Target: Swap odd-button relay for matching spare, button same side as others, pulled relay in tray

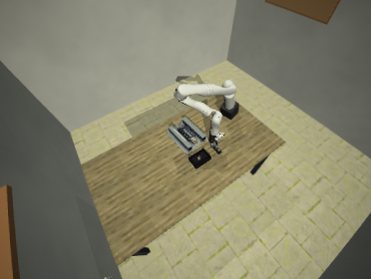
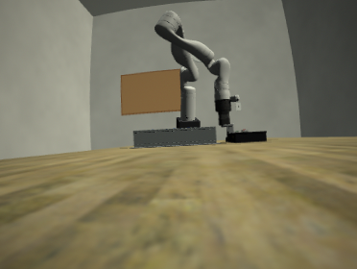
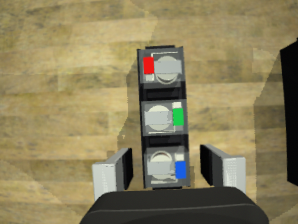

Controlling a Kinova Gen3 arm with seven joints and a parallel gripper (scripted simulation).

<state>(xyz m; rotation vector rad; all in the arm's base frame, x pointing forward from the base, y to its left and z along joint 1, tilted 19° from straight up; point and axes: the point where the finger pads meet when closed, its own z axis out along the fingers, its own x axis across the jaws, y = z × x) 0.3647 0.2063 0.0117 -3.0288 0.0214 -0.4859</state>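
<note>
My hand is 30 mm to the right of the spare relay. The rest, counted from my hand: black tray: 180 mm ahead, 30 mm to the left, 10 mm below.
</note>
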